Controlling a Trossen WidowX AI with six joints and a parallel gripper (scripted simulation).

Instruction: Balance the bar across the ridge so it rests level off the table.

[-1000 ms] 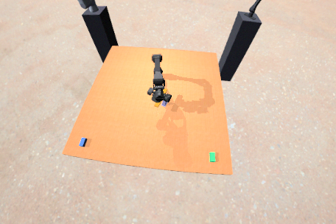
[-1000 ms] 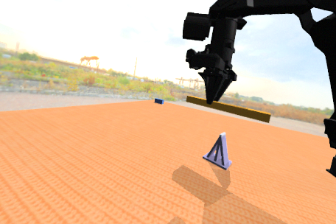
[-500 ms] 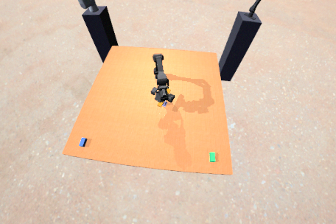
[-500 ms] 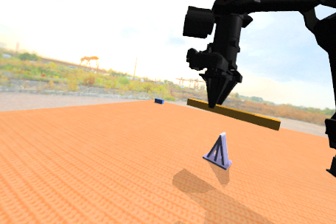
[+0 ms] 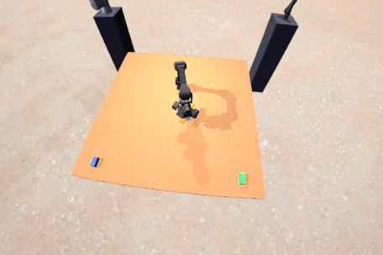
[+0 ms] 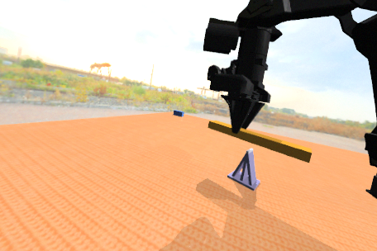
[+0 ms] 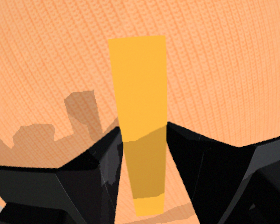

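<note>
My gripper tip is 60 mm above the pale purple wedge-shaped ridge, 30 mm past it and 10 mm to the right of it. Also, from my gripper tip: green block: 410 mm to the left, 400 mm ahead, 70 mm below; blue block: 590 mm to the right, 400 mm ahead, 70 mm below; yellow bar: 30 mm behind, 10 mm to the left.
</note>
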